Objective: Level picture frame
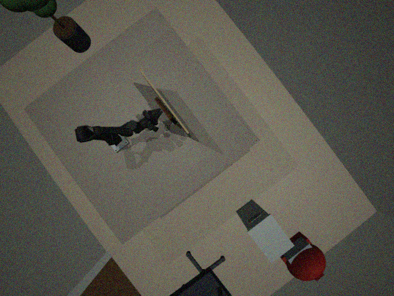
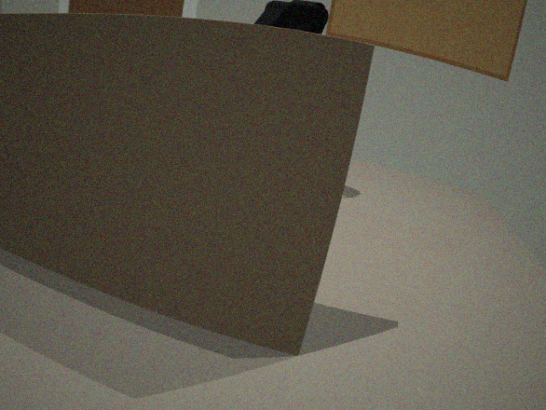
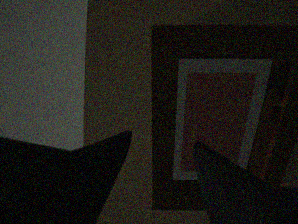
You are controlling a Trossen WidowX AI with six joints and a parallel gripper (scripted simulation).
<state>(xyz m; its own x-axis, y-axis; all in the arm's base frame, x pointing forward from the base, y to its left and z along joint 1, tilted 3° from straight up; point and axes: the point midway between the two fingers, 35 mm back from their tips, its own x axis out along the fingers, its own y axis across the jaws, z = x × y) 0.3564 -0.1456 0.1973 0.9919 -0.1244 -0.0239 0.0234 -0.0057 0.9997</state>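
Now: the picture frame 5 cm below my gripper tip, 3 cm ahead of it and 1 cm to the right of it. From my gripper tip the other things lie so: wall panel 7 cm below, 4 cm ahead.
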